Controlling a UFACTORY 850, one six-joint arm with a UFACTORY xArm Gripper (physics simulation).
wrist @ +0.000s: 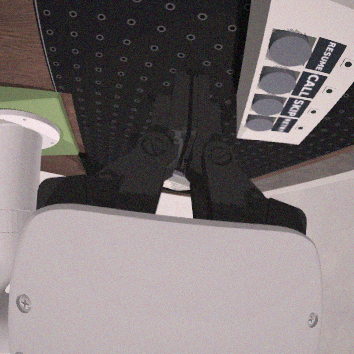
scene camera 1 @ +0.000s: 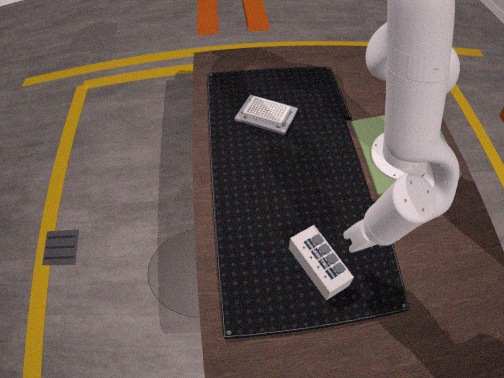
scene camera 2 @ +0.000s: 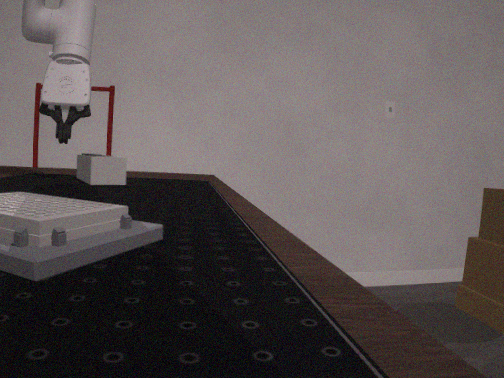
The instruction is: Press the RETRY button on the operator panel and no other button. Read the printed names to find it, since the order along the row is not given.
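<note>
The white operator panel point(scene camera 1: 320, 267) point(scene camera 2: 104, 171) point(wrist: 250, 82) stands on the black mat with a row of four round grey buttons. In the wrist view the printed names run RESUME, CALL, SKIP, then a small blurred RETRY label point(wrist: 285, 125). The RETRY button point(wrist: 260, 123) point(scene camera 1: 317, 239) is at the row's end beside the SKIP button point(wrist: 268, 106), the end towards the tray in scene camera 1. My gripper point(scene camera 1: 348, 243) point(scene camera 2: 63, 142) point(wrist: 186, 92) is shut and empty. It hangs above the mat, off the panel's button side towards the robot base, apart from the buttons.
A grey tray point(scene camera 1: 242, 118) point(scene camera 2: 145, 234) bears a white perforated block point(scene camera 1: 266, 110) point(scene camera 2: 45, 220) at the mat's other end. The robot base stands on a green plate point(scene camera 1: 365, 135) point(wrist: 42, 105). A red frame point(scene camera 2: 110, 120) shows behind the arm, and brown boxes point(scene camera 2: 485, 270) stand at the right.
</note>
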